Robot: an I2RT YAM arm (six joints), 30 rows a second.
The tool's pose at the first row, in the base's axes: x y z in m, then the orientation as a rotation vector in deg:
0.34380, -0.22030, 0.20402, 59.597, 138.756, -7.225
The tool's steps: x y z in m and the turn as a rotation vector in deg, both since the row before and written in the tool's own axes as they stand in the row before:
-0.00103, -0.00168, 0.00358, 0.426, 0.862, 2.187
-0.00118, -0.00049, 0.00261, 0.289, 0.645, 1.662
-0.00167, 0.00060, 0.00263, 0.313, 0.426, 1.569
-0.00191, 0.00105, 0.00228, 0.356, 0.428, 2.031
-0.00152, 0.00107, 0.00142, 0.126, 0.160, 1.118
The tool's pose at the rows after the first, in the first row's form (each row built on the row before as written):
0.34468, -0.22313, 0.20121, 62.667, 138.375, -6.575
0.34601, -0.22497, 0.19940, 64.981, 138.033, -6.039
0.34838, -0.22645, 0.19789, 67.124, 137.530, -5.677
0.35104, -0.22777, 0.19684, 69.831, 136.722, -5.215
0.35316, -0.22863, 0.19637, 71.260, 136.178, -4.920

